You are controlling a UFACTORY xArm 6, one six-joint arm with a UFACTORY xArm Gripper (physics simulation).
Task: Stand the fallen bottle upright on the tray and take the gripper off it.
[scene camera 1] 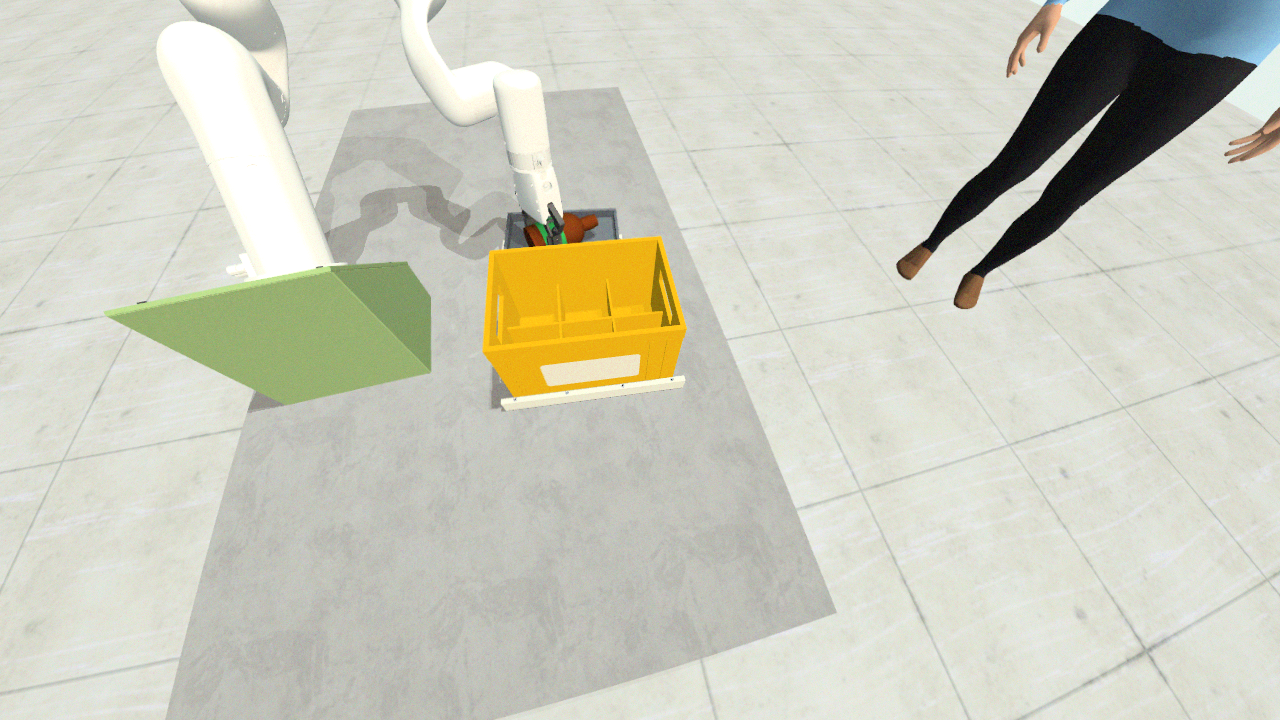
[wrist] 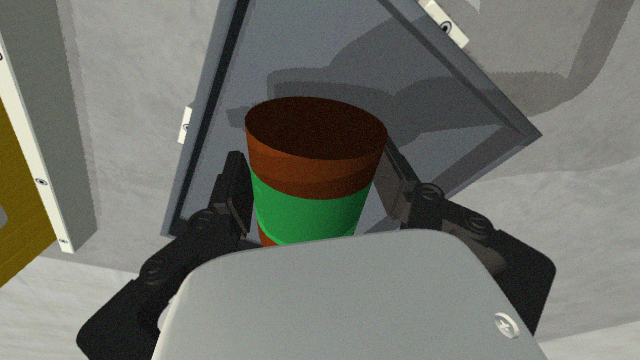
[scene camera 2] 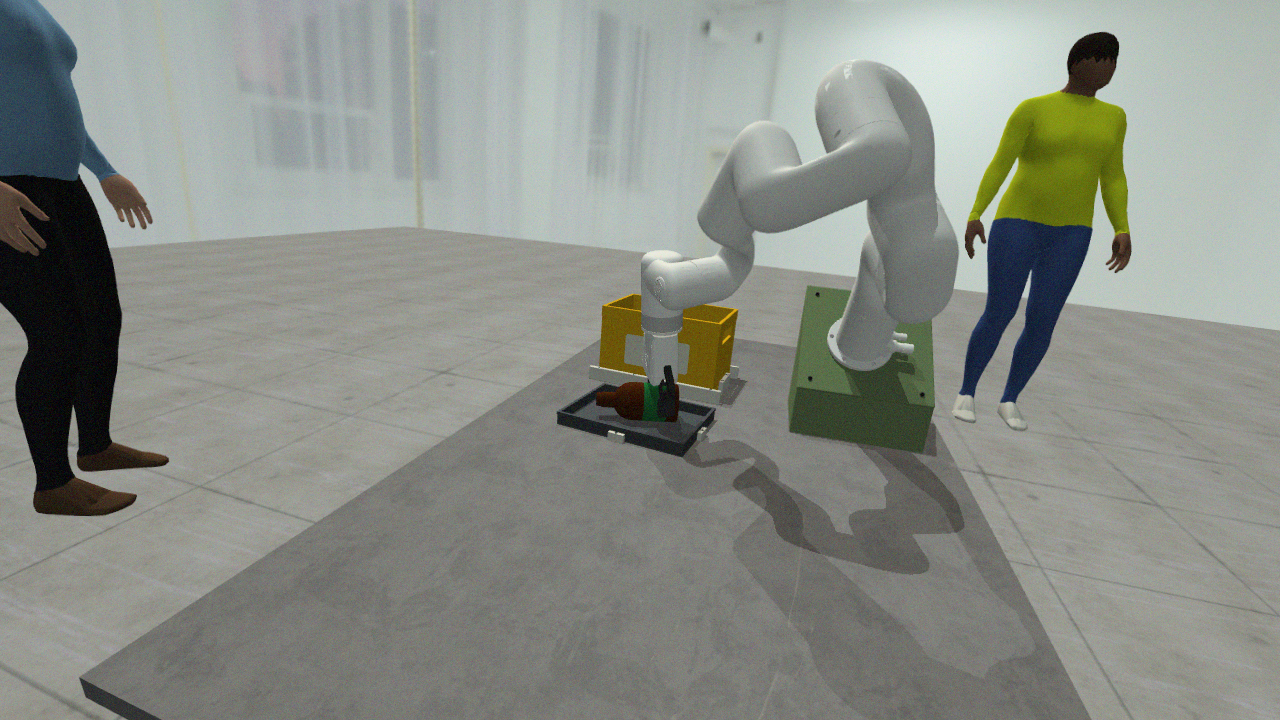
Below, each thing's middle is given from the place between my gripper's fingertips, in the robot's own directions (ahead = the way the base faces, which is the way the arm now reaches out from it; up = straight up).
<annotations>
Right now the brown bottle (scene camera 2: 633, 400) is 40 mm ahead of my hand, 10 mm to the left of it and 10 mm above it.
</annotations>
